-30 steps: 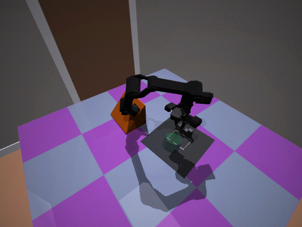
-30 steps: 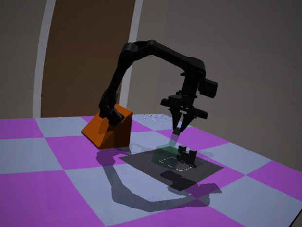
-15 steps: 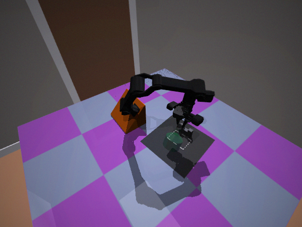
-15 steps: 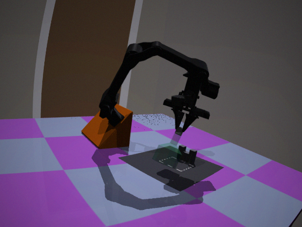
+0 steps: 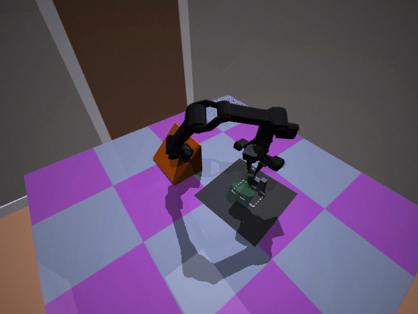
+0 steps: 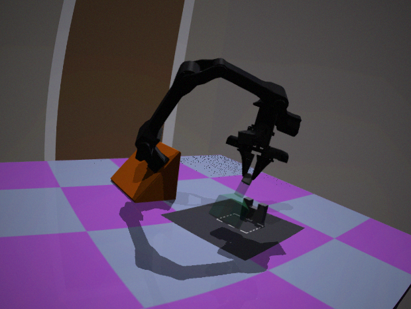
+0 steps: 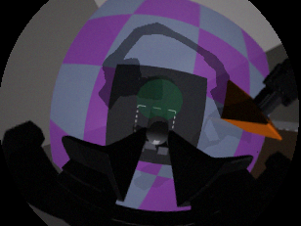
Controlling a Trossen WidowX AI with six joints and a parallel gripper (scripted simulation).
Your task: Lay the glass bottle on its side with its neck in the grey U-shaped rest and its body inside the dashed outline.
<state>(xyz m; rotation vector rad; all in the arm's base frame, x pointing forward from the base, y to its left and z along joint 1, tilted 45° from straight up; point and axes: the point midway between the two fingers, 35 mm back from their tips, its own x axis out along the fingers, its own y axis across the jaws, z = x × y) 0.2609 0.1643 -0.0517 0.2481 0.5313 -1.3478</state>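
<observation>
My gripper tip is now 40 mm above the green glass bottle, 30 mm to the left of it and 10 mm short of it. From my gripper tip the other things lie so: dark mat: 140 mm below, 10 mm to the right.
</observation>
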